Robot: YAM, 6 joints.
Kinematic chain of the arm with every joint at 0, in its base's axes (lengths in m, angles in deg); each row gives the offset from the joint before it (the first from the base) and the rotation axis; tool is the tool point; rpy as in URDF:
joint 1: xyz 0 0 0.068 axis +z
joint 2: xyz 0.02 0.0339 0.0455 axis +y
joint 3: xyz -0.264 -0.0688 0 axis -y
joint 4: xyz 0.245 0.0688 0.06 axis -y
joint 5: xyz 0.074 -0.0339 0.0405 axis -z
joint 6: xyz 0.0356 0 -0.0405 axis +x
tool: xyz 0 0 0 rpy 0 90 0
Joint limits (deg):
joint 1: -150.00..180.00
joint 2: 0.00..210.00
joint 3: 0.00..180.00
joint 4: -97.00..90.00
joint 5: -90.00..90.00
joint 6: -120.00..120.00
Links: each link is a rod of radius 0.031 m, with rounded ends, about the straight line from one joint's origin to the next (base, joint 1, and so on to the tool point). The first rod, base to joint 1, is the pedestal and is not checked.
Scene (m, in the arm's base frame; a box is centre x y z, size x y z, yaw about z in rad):
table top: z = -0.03
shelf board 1: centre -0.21 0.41 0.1 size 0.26 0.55 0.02 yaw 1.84
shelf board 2: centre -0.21 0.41 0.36 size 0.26 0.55 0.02 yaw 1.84
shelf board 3: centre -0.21 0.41 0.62 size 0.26 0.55 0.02 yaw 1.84
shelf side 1: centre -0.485 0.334 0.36 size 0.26 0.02 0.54 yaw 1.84
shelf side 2: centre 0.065 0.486 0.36 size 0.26 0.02 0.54 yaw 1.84
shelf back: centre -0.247 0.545 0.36 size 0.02 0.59 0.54 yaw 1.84
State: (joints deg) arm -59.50 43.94 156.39 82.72 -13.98 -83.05
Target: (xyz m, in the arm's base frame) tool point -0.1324 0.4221 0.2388
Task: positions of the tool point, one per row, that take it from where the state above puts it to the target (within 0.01 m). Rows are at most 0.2 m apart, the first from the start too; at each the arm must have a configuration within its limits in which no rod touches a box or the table.
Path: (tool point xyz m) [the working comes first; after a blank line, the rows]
Joints at the target: 105.14 115.76 67.20 65.99 -29.50 -83.05
Straight joint move there: touches shelf board 2, shelf side 2.

1: -0.2522 0.2352 0.5530
2: -0.2213 0.1072 0.6074
3: -0.1347 0.0248 0.6300
4: -0.0299 0.0077 0.6195
5: 0.0524 0.0502 0.5778
6: 0.0839 0.1241 0.5100
7: 0.0591 0.1915 0.4242
8: -0.0033 0.2197 0.3303
9: -0.0697 0.1950 0.2388
10: -0.0897 0.2716 0.2577
11: -0.1111 0.3490 0.2575
12: -0.1324 0.4221 0.2388

